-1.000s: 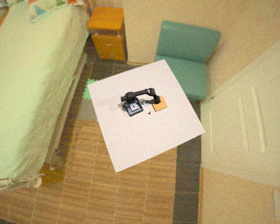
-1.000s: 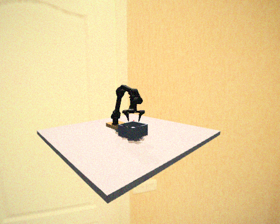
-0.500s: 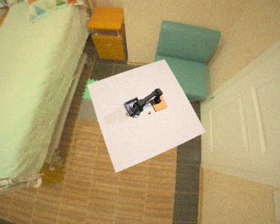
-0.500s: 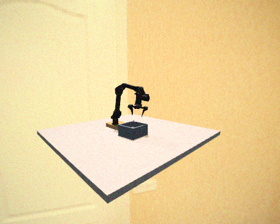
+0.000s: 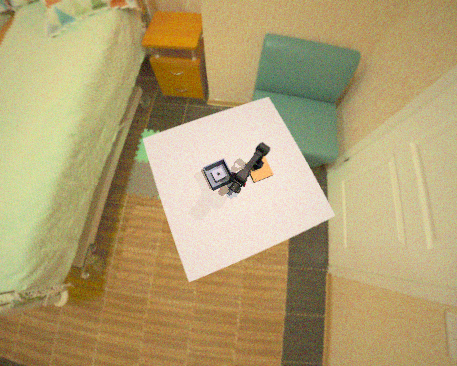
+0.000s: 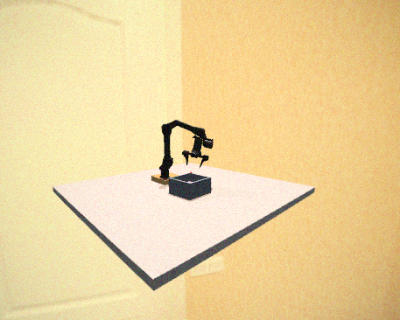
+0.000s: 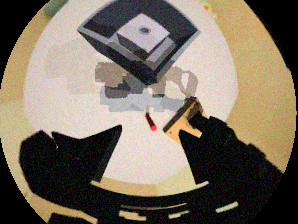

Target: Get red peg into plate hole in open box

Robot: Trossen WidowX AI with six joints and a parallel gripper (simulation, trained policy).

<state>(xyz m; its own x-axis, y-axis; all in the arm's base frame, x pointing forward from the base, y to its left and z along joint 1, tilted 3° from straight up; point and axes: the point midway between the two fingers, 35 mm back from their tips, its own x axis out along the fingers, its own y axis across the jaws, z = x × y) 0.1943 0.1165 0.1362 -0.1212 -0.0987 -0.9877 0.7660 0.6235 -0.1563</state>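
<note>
My gripper tip is now 3 cm past the red peg, 1 cm to the right of it and 8 cm above it. The rest, counted from my gripper tip: dark box: 14 cm ahead, 15 cm to the right, 10 cm below.
</note>
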